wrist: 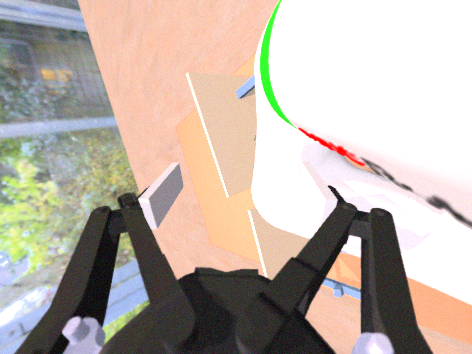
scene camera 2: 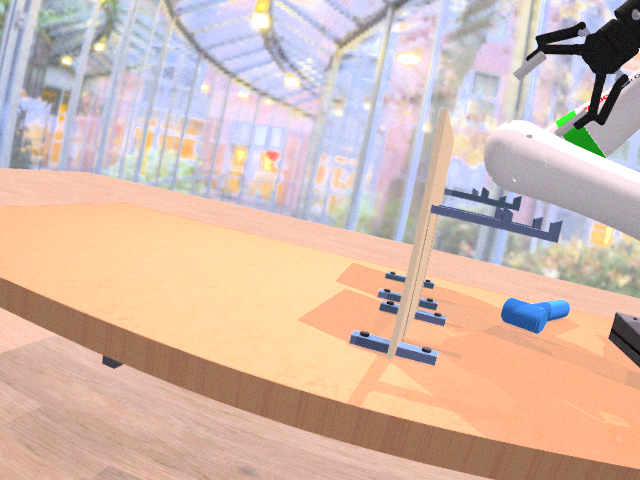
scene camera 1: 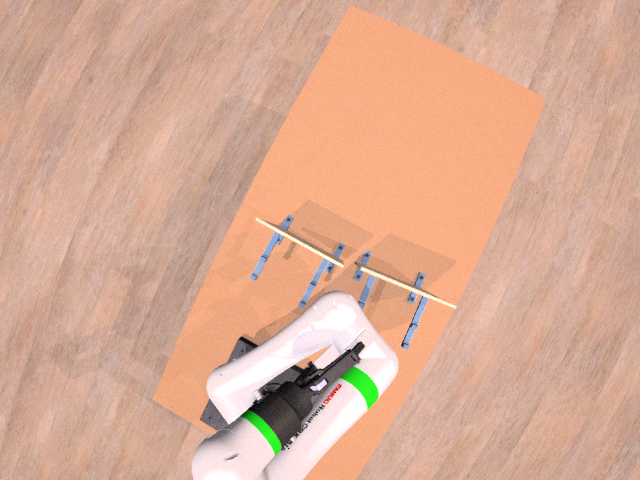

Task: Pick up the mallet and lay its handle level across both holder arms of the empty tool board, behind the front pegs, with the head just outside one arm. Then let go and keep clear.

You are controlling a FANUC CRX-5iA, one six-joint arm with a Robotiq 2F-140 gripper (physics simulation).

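Places are measured from the arm's base along level axes (x ahead, y left, z up), in millimetres.
Where they show: gripper, fingertip midpoint: (wrist: 239, 174) (scene camera 2: 536, 104) (scene camera 1: 351, 342).
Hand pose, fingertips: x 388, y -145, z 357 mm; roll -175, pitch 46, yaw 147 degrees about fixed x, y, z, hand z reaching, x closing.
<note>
After its pixels a point has its place.
The blue mallet (scene camera 2: 524, 315) @(x 340, y -103, z -19 mm) lies on the table in scene camera 2, its thick head toward the camera and its handle pointing right. It does not show in scene camera 1. Two upright tool boards (scene camera 1: 299, 242) @(x 572, y 43, z 249 mm) (scene camera 1: 408, 286) @(x 542, y -251, z 277 mm) stand side by side, each with two blue holder arms. I see no tool on the visible parts of these arms. In scene camera 2 one pegged holder arm (scene camera 2: 465, 215) @(x 546, y 145, z 135 mm) sticks out level from the near board (scene camera 2: 439, 155) @(x 594, y 165, z 196 mm). My gripper (scene camera 1: 343, 347) @(x 388, y -145, z 357 mm) (scene camera 2: 549, 95) (wrist: 239, 174) @(x 388, y -145, z 357 mm) is open and empty, high above the table and well above the mallet.
The white arm link (scene camera 1: 289, 351) @(x 296, y -11, z 272 mm) (scene camera 2: 558, 165) @(x 380, y -5, z 241 mm) (wrist: 280, 185) @(x 386, y -116, z 306 mm) is folded close to the gripper and covers part of the right board's inner holder arm from above. Blue feet (scene camera 2: 410, 314) @(x 572, y 63, z -15 mm) carry the boards. The dark base plate (scene camera 1: 209, 413) @(x -140, y 230, z -14 mm) (scene camera 2: 625, 333) @(x 127, y -88, z -14 mm) is on the table (scene camera 1: 413, 129) @(x 1071, y -202, z -47 mm).
</note>
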